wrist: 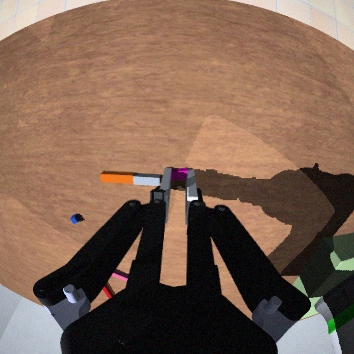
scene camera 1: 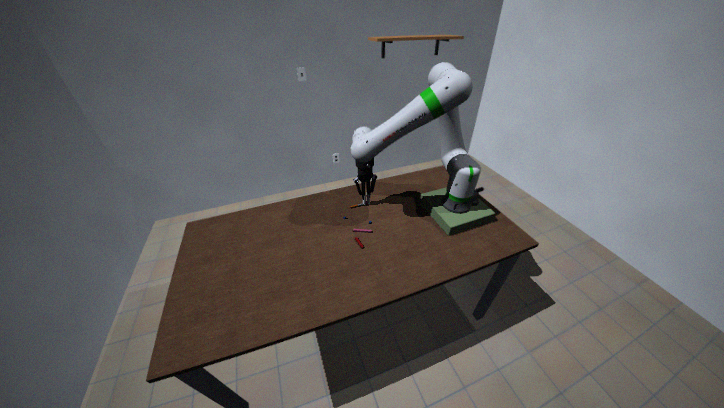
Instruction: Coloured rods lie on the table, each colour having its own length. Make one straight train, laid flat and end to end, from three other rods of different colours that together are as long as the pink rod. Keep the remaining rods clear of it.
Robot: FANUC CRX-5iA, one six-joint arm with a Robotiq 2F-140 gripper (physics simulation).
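Seen in the pictures: gripper, fingertip midpoint: (wrist: 178,179) (scene camera 1: 366,203); arm's base, origin of the base link: (wrist: 339,290) (scene camera 1: 455,203).
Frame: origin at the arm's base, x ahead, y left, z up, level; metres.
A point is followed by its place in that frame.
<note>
My gripper (scene camera 1: 365,203) @[x 0.392, y -0.267, z -0.058 m] (wrist: 178,179) @[x 0.392, y -0.267, z -0.058 m] is shut on a short magenta rod (wrist: 179,173) @[x 0.391, y -0.278, z -0.051 m], low over the table; I cannot tell whether the rod touches it. An orange rod (scene camera 1: 355,206) @[x 0.458, y -0.267, z -0.056 m] (wrist: 117,177) @[x 0.462, y -0.272, z -0.052 m] and a light grey rod (wrist: 146,179) @[x 0.428, y -0.270, z -0.052 m] lie end to end, left of the fingers in the wrist view. The magenta rod is roughly in line with them, with the left finger at the grey rod's right end. The pink rod (scene camera 1: 362,230) @[x 0.499, y -0.076, z -0.054 m] (wrist: 120,275) @[x 0.495, y -0.080, z -0.053 m] lies nearer the scene camera, with a red rod (scene camera 1: 359,243) @[x 0.546, y -0.002, z -0.053 m] (wrist: 108,292) @[x 0.540, y -0.002, z -0.054 m] beyond it; the gripper partly hides both in the wrist view.
A small blue piece (scene camera 1: 345,217) @[x 0.542, y -0.200, z -0.052 m] (wrist: 75,218) @[x 0.541, y -0.206, z -0.053 m] and another small blue piece (scene camera 1: 369,222) @[x 0.443, y -0.116, z -0.055 m] lie between the orange rod and the pink rod. The green base block (scene camera 1: 466,223) @[x 0.042, y 0.132, z -0.012 m] under the arm stands on the right of the brown table (scene camera 1: 253,283) @[x 1.028, y 0.016, z -0.062 m]. A wall shelf (scene camera 1: 415,38) hangs behind.
</note>
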